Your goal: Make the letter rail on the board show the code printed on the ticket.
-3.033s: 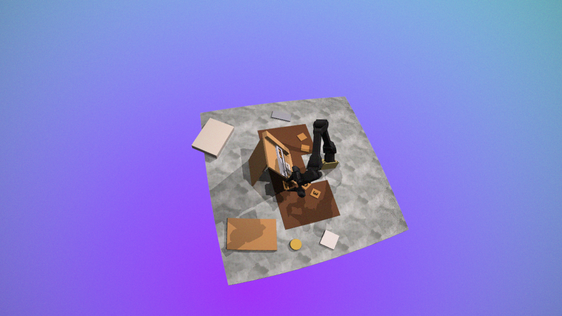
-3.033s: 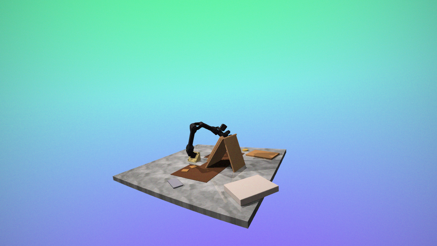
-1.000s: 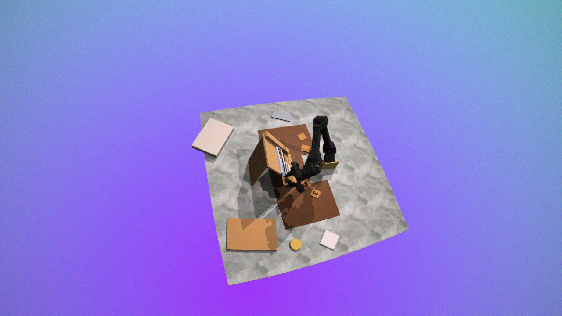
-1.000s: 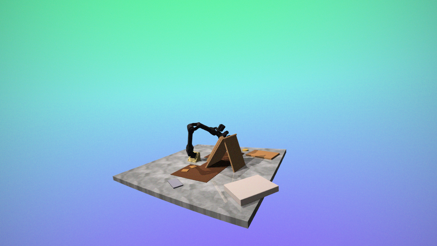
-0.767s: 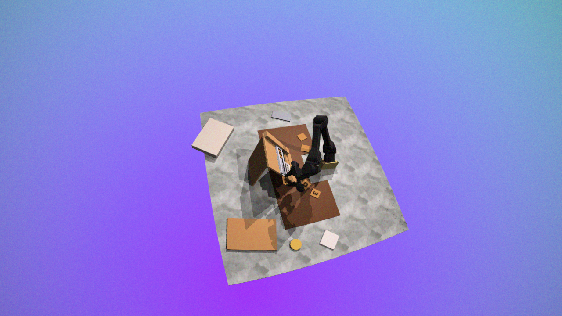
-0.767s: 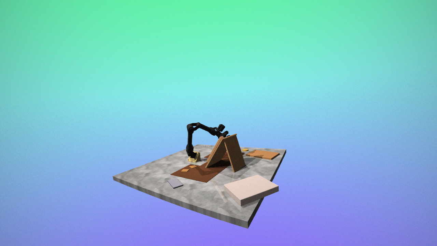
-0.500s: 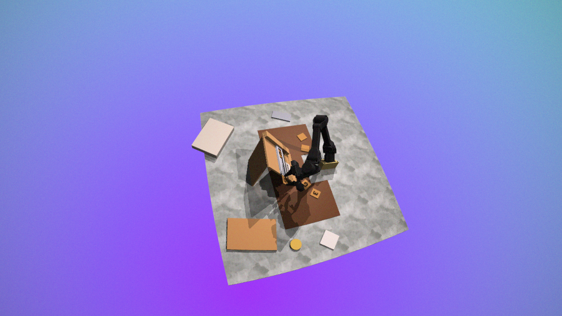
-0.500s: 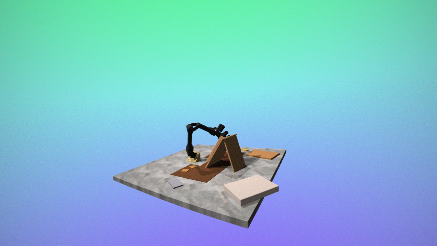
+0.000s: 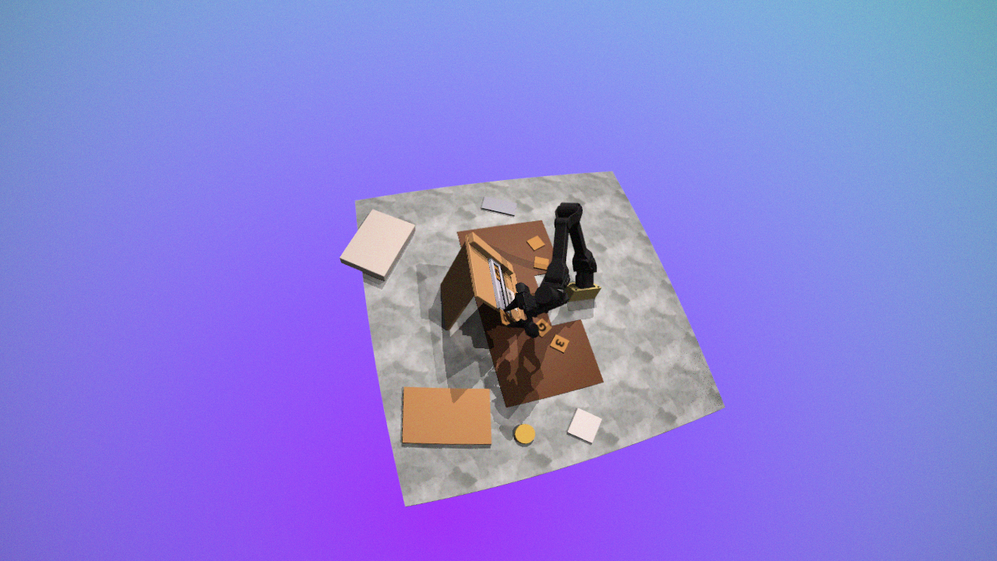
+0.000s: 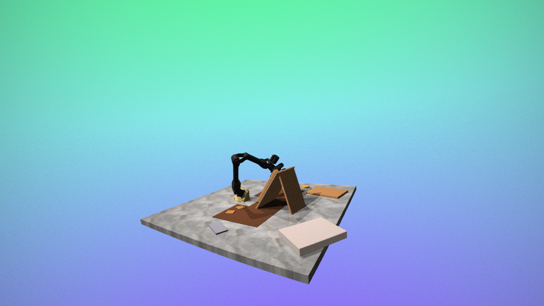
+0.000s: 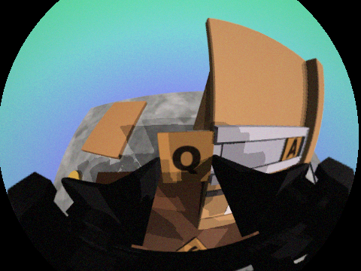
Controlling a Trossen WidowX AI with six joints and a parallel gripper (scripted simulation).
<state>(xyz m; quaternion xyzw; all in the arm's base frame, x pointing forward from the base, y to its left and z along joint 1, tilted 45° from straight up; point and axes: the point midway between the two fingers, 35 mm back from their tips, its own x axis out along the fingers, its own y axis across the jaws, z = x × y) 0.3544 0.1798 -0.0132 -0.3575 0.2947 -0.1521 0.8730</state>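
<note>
My gripper tip is now 60 mm past the white ticket, 110 mm to the left of it and 80 mm above it. The rest, counted from my gripper tip: orange panel (250 mm ahead, 260 mm to the left, 160 mm below); then brown mat (170 mm behind, 130 mm to the right, 160 mm below); then yellow disc (10 mm behind, 380 mm to the left, 150 mm below).
</note>
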